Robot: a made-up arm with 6 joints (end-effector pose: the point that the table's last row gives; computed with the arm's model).
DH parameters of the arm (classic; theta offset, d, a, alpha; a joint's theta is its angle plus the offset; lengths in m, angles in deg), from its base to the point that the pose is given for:
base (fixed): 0 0 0 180
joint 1: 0 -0.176 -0.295 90
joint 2: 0 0.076 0.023 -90
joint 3: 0 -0.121 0.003 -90
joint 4: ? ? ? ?
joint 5: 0 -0.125 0.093 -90
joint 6: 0 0.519 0.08 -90
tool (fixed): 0 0.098 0 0
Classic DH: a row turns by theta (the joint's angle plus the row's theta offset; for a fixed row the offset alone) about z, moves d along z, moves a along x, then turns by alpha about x.
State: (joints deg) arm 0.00 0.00 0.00 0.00 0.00 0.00
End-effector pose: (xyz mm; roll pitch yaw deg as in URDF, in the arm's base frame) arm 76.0 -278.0 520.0 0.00 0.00 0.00
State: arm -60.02 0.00 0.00 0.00 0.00 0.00
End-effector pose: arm 278.8 -73.1 520.0 0.00 0.00 60.02
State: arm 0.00 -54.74 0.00 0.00 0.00 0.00
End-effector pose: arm -361.7 -278.0 677.5 0.00 -54.74 0.00
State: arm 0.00 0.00 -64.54 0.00 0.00 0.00
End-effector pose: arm 197.2 238.0 520.0 0.00 0.00 64.54
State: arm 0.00 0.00 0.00 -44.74 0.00 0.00
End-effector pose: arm 133.0 -278.0 212.6 0.00 44.74 0.00
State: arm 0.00 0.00 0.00 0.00 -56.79 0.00
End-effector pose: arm 432.0 101.5 520.0 0.00 0.00 56.79
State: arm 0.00 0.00 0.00 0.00 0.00 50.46
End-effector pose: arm -28.6 -278.0 546.1 0.00 -50.46 0.00
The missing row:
joint 4: 0 -0.165 0.172 90
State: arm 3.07 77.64 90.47 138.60 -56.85 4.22
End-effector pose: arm 156.2 739.6 216.7 -99.70 48.93 40.26
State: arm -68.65 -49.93 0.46 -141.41 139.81 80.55
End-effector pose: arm -638.3 95.2 441.6 -139.23 -5.70 62.21
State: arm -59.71 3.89 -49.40 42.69 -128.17 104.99
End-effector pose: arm -727.3 -9.3 836.6 -74.63 -56.08 -44.75
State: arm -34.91 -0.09 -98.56 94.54 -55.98 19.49
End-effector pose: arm -55.9 -298.5 953.8 -107.45 -29.88 -110.96
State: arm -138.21 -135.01 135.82 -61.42 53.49 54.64
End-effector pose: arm 253.0 -400.6 -262.1 117.74 47.55 113.67
